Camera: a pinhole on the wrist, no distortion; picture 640 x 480 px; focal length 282.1 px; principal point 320.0 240.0 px. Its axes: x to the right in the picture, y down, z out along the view. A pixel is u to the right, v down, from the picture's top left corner.
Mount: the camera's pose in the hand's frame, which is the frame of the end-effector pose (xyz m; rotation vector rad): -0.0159 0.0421 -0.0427 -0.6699 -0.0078 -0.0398
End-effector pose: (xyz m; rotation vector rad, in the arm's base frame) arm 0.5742 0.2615 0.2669 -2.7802 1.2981 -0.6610
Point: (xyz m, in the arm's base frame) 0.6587 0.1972 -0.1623
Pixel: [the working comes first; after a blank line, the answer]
In the camera's frame: -0.0394 -0.2865 0.3821

290.9 28.5
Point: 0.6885 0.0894 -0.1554
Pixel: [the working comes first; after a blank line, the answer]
In the camera's frame: 0.0580 -0.2596 0.4307

358.0 70.0
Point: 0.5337 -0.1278 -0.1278
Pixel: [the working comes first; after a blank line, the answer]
In the camera's frame: 0.1298 -0.0311 0.5513

386.4 224.1
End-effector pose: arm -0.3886 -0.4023 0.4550 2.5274 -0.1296 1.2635
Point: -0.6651 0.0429 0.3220
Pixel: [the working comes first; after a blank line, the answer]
In the camera's frame: -0.2212 -0.2044 -0.4550

behind the camera
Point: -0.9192 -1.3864 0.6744
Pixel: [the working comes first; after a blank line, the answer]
In the camera's frame: -0.2284 0.9299 0.5171

outside the picture
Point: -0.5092 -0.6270 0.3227
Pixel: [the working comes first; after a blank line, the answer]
In the camera's frame: -0.1788 0.0637 0.1770

35.0 341.5
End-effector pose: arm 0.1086 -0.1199 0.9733 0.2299 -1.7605 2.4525
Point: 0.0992 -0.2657 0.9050
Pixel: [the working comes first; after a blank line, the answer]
In the camera's frame: 0.0124 -0.0435 0.1679

340.9 166.9
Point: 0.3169 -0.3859 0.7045
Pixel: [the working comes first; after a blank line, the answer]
In the camera's frame: -0.2446 0.0528 0.3313

111.7 285.0
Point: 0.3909 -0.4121 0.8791
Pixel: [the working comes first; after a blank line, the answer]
In the camera's frame: -0.2769 -0.1319 0.2929

53.3 112.9
